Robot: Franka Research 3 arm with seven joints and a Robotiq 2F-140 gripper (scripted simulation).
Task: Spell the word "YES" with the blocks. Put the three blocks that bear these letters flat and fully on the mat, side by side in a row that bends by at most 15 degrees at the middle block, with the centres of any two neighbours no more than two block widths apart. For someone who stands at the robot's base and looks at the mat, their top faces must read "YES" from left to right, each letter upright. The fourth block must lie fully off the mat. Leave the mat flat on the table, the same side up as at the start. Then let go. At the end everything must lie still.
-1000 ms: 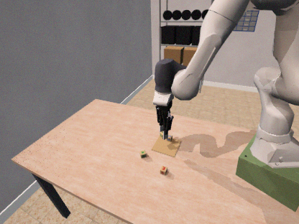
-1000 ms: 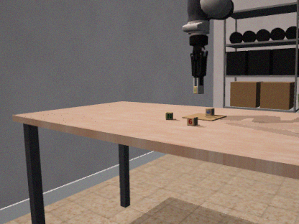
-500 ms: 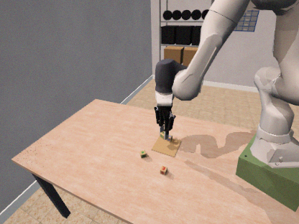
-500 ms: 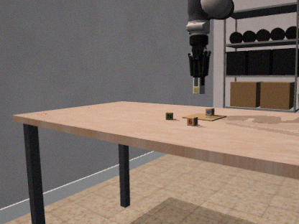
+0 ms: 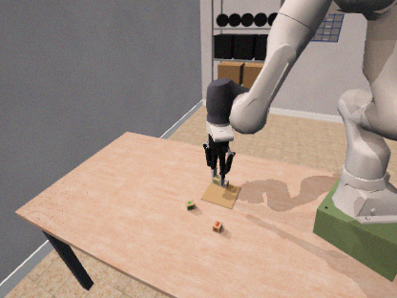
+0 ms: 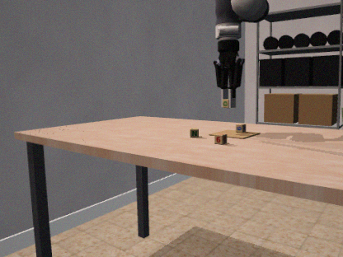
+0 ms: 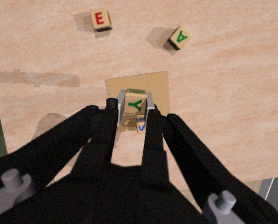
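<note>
The tan mat is 1 cm behind my hand, 5 cm to the right of it and 14 cm below it. From my hand the other things lie so: green N block 10 cm ahead, 7 cm to the left, 12 cm below; S block 1 cm behind, 9 cm to the right, 12 cm below; Y block 2 cm below.
</note>
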